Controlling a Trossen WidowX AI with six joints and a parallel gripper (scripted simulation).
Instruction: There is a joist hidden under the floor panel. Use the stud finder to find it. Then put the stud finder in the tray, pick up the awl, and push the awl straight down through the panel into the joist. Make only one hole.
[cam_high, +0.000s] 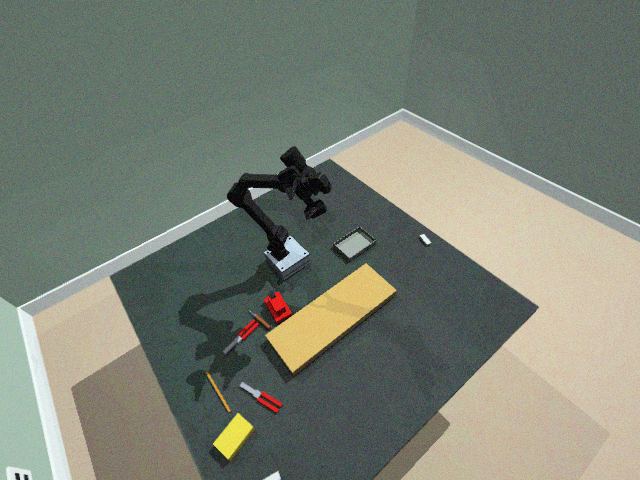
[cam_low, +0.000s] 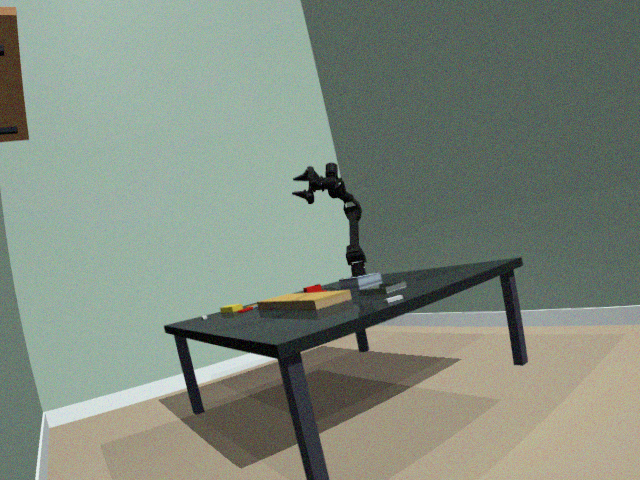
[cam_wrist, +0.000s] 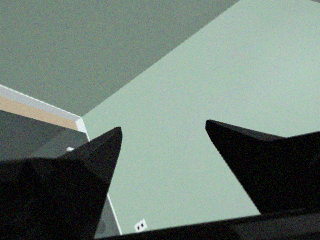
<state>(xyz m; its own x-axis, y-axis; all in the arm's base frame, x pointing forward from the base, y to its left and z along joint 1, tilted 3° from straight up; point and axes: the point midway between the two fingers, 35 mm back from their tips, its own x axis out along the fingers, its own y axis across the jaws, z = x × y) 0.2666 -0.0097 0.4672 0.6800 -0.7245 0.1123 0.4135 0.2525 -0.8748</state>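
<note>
The red stud finder is 100 mm behind my gripper tip, 120 mm to the right of it and 500 mm below it. From my gripper tip the other things lie so: indicator window 110 mm behind, 120 mm to the right, 490 mm below; then brown-handled awl 110 mm behind, 210 mm to the right, 540 mm below; then grey tray 90 mm behind, 350 mm to the left, 530 mm below.
</note>
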